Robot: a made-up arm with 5 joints. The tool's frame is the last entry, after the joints.
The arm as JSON. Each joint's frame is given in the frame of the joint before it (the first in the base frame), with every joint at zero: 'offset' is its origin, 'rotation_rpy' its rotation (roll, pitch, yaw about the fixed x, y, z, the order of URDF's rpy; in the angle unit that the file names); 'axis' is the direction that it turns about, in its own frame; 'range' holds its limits. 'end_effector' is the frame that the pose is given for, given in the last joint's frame.
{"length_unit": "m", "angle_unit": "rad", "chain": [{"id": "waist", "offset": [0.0, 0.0, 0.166], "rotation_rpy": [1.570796, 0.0, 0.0], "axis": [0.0, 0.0, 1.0], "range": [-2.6, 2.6]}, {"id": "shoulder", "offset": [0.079, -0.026, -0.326], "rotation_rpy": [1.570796, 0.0, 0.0], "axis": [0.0, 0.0, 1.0], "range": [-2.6, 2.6]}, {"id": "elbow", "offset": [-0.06, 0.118, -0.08], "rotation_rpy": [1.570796, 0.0, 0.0], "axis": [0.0, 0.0, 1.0], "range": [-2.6, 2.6]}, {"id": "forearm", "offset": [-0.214, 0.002, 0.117], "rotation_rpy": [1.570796, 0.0, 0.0], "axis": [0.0, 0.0, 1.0], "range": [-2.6, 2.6]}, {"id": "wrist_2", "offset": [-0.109, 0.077, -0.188], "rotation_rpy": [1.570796, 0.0, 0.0], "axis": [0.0, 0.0, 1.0], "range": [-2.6, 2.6]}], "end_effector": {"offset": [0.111, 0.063, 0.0], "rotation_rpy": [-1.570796, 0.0, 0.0]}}
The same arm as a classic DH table. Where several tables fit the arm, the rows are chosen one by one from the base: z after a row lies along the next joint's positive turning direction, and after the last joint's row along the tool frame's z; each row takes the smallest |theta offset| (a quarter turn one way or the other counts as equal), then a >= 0, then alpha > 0; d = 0 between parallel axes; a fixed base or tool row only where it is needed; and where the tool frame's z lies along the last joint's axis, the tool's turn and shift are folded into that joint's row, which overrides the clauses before.
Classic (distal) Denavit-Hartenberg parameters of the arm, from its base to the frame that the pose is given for. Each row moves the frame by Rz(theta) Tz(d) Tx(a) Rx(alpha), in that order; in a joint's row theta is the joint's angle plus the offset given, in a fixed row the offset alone. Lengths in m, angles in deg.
base (fixed): theta0 0, d 0.166, a 0, alpha 90
waist: theta0 0, d -0.326, a 0.079, alpha 90
shoulder: theta0 0, d -0.054, a -0.06, alpha 90
elbow: theta0 0, d -0.001, a -0.214, alpha 90
forearm: theta0 0, d -0.19, a -0.109, alpha 90
wrist_2: theta0 0, d -0.077, a 0.111, alpha -90
tool (fixed): theta0 0, d 0.063, a 0, alpha 0
Joint limits (deg, base to tool): -148.97..148.97 -148.97..148.97 -148.97..148.97 -148.97..148.97 -148.97..148.97

